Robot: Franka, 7 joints.
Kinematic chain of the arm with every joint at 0, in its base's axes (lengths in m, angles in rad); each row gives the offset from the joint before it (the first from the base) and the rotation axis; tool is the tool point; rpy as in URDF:
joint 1: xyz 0 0 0.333 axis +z
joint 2: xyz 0 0 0 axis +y
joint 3: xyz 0 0 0.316 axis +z
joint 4: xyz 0.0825 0 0 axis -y
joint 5: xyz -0.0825 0 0.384 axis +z
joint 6: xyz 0 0 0 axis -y
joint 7: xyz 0.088 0 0 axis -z
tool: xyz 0 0 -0.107 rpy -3.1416 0 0
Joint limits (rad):
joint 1: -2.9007..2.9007
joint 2: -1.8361..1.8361
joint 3: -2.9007..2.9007
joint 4: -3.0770..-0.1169
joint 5: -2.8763..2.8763
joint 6: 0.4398..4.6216
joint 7: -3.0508..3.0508
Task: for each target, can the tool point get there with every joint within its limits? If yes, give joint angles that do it. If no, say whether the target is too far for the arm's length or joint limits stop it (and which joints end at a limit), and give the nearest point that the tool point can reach.
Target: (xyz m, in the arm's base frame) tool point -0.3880 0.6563 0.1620
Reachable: yes | joints -0.5213 -1.5492 2.3066 -0.9791 -1.7746 1.4428 -0.8949
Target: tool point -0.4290 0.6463 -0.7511
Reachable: no: too far | nearest point -0.2951 0.4446 -0.2981 | short by 0.514 m
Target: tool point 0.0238 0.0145 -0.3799
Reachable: no: joint limits stop it (at a limit: joint 2) | nearest point 0.0509 0.0310 -0.3114 | short by 0.076 m
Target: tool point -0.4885 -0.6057 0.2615
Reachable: yes | joints -1.8314 1.1591 -0.8464 -0.9302 0.6673 1.7893 -1.4708
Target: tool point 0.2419 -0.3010 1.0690
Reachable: yes | joints 0.4800 -0.2034 -1.0013 -0.8985 -1.5865 2.3325 -2.2213
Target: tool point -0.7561 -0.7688 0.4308
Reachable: no: too far | nearest point -0.5991 -0.6092 0.4105 | short by 0.225 m
